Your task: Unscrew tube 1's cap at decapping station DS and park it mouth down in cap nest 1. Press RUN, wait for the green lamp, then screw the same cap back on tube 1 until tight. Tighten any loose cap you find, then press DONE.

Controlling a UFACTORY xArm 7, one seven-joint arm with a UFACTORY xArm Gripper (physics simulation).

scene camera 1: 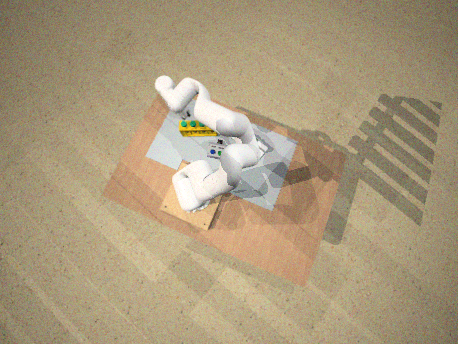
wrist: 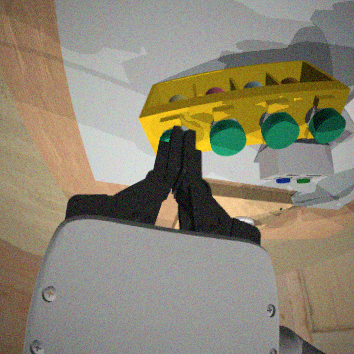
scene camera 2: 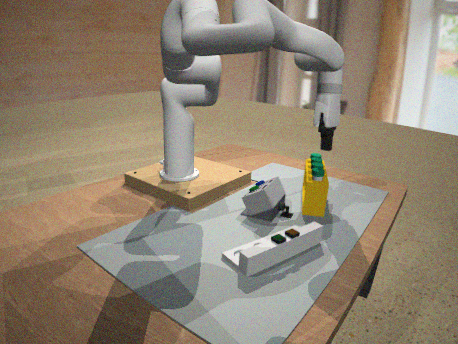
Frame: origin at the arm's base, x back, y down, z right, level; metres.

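Seen in the pictures: gripper, fingertip midpoint: (scene camera 1: 185,117) (wrist: 178,141) (scene camera 2: 326,150); arm's base, origin of the base link: (scene camera 2: 179,174).
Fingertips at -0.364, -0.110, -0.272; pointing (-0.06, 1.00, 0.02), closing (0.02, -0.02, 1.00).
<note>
Pixels of each thing's middle, then the offset from my fingertips to it, as dx, dy, dz. "pt": a spot on its surface instead. Level surfaces: height alone.
- yellow rack, body centre: (wrist: 238,103) (scene camera 2: 314,184) (scene camera 1: 199,128) -0.007, +0.091, +0.071
- green cap, body centre: (wrist: 226,138) +0.006, +0.029, +0.048
- grey sloped box, body centre: (wrist: 294,162) (scene camera 2: 264,195) (scene camera 1: 217,150) +0.062, +0.101, +0.232
- long white fixture, body centre: (scene camera 2: 275,239) (scene camera 1: 249,142) -0.075, +0.116, +0.383
- small black part, surface spot: (scene camera 2: 286,212) pt -0.003, +0.134, +0.218
- pale mat, its level: dy +0.143
A yellow rack (scene camera 1: 198,132) (scene camera 2: 314,195) (wrist: 153,131) stands on the mat with several green-capped tubes in a row. In the wrist view, three green caps show clearly, including one green cap (wrist: 228,137) just right of the fingers; another at the left end is mostly hidden behind them. My gripper (scene camera 2: 326,148) (wrist: 178,141) is shut and empty, above the rack's far end in scene camera 2. A grey sloped box (scene camera 1: 215,150) (scene camera 2: 264,197) (wrist: 296,160) carries a blue and a green button. Which tube is tube 1, and the cap tightness, I cannot tell.
A long white fixture (scene camera 2: 285,250) with a dark green and a brown square stands in front of the grey box in scene camera 2. A small black part (scene camera 2: 286,212) is beside the box. The arm's wooden base (scene camera 1: 200,218) (scene camera 2: 188,198) stands behind the pale mat (scene camera 2: 210,300).
</note>
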